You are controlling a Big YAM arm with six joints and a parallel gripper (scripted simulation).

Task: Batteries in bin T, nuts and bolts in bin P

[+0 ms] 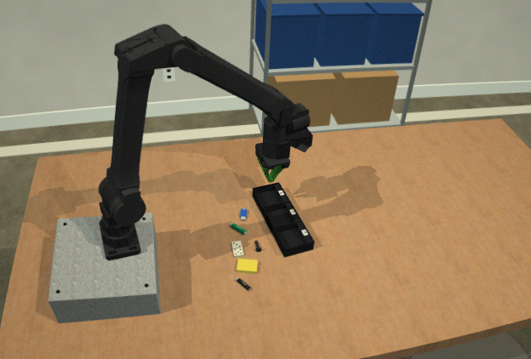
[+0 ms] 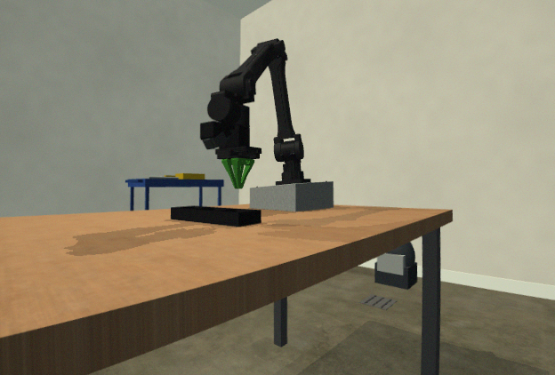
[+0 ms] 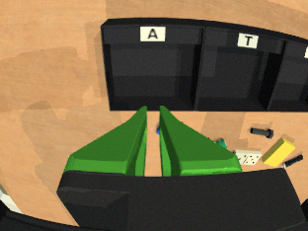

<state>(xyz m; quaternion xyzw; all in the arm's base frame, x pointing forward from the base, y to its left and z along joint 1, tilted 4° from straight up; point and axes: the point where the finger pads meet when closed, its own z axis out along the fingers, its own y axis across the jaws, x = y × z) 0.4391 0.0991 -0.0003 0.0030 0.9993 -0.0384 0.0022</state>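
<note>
Right now my hand is 90 mm past the dark bolt, 160 mm to the left of it and 90 mm above it. Also, from my hand: black tray (80 mm to the right, 80 mm below); then blue usb stick (90 mm behind, 30 mm to the right, 90 mm below); then green battery (120 mm behind, 80 mm to the right, 90 mm below).
</note>
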